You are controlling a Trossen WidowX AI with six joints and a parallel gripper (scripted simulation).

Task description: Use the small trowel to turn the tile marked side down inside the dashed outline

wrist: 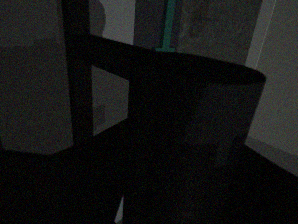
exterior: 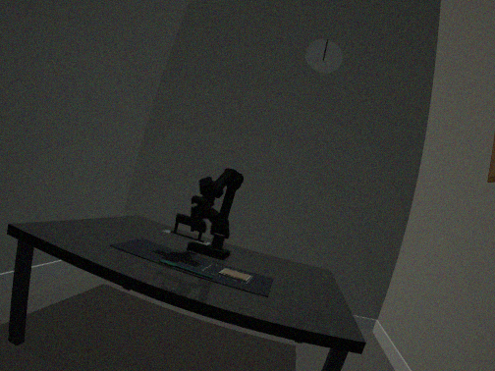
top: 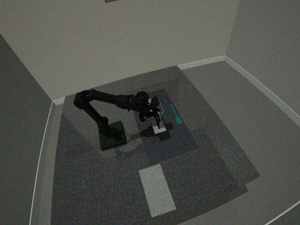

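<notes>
Right now my gripper tip is 15 cm short of the thin teal piece, 14 cm above it and 1 cm to the right of it. Round my gripper tip: dark mat 16 cm below, 5 cm to the left, 2 cm ahead; tile 22 cm to the left, 14 cm below, 2 cm ahead.
</notes>
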